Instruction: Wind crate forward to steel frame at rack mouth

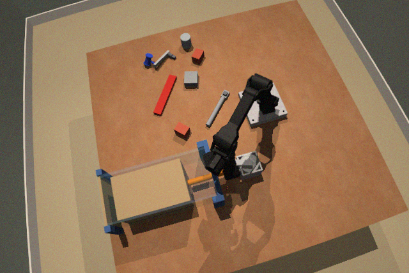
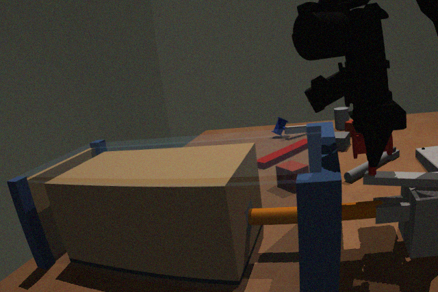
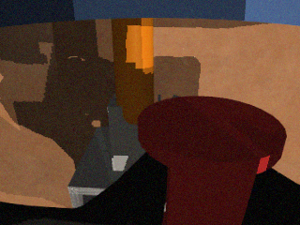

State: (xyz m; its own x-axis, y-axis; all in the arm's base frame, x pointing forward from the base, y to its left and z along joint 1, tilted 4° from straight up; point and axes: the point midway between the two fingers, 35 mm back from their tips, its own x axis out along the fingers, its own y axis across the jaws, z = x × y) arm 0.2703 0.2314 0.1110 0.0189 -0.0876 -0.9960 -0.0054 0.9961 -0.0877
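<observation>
Now: the blue frame 60 mm ahead of my gripper tip, 30 mm to the left of it and 10 mm below it. Also, from my gripper tip: red knob 20 mm above; winch handle 40 mm behind, 10 mm to the left, 10 mm below; grey winch 110 mm behind, 90 mm below, 20 mm to the left.
</observation>
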